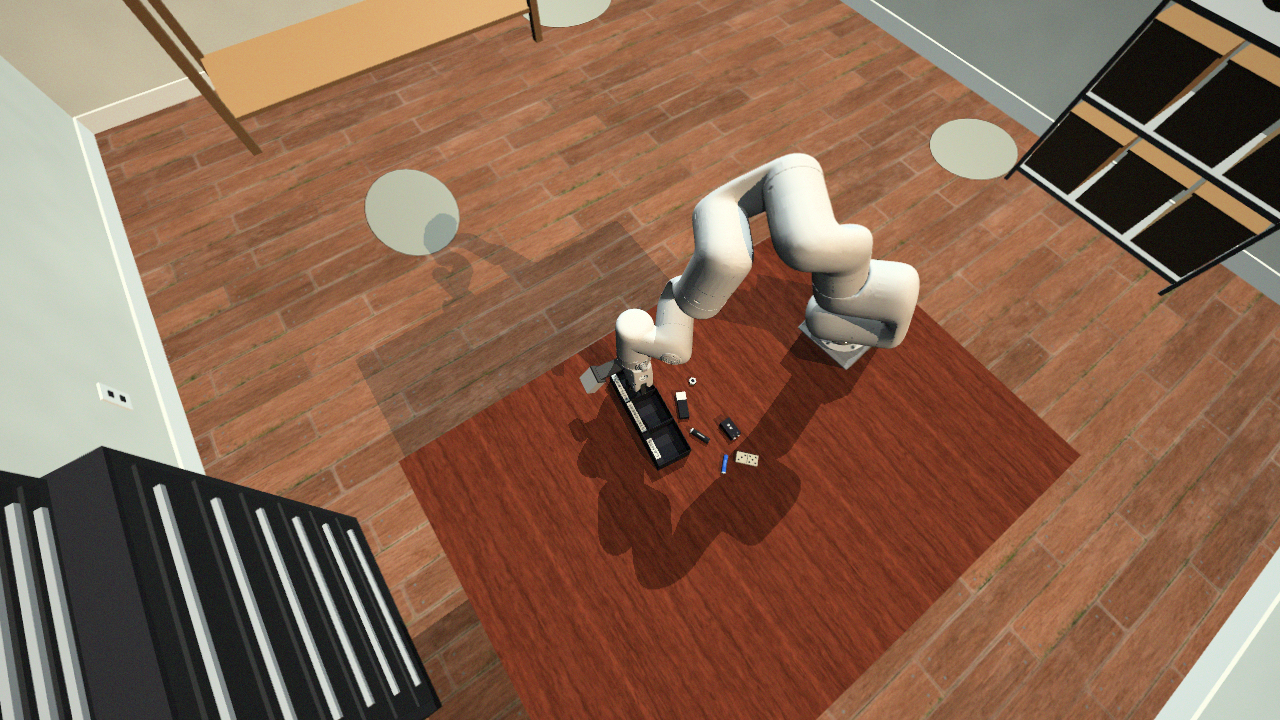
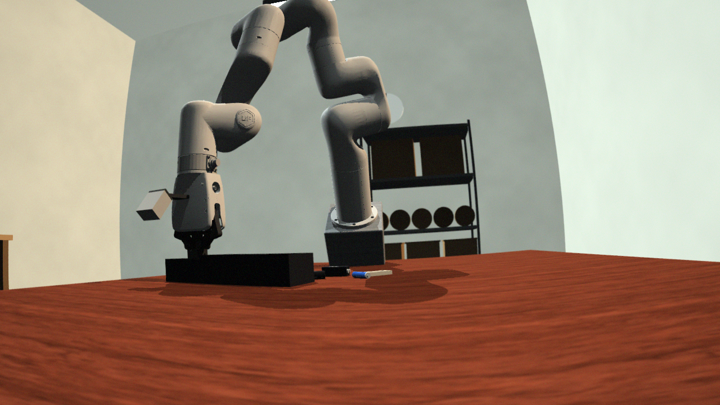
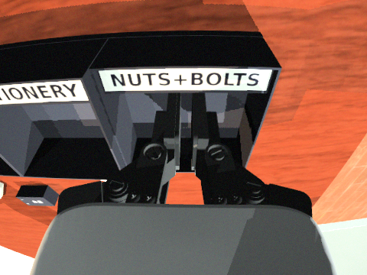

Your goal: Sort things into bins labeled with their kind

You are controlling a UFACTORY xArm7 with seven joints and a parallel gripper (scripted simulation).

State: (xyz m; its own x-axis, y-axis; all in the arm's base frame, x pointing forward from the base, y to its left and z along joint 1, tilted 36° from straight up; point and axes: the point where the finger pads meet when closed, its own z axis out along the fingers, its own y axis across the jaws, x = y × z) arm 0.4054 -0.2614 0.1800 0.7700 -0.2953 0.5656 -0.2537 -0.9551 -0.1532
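The black bin row lies 3 cm ahead of my hand, 8 cm to the left of it and 1 cm below it. The rest, counted from my hand: nut 12 cm behind, 9 cm to the left, 3 cm below; then black cylindrical battery 3 cm behind, 20 cm to the left, 3 cm below; then black boxy battery 9 cm behind, 25 cm to the left, 3 cm below.
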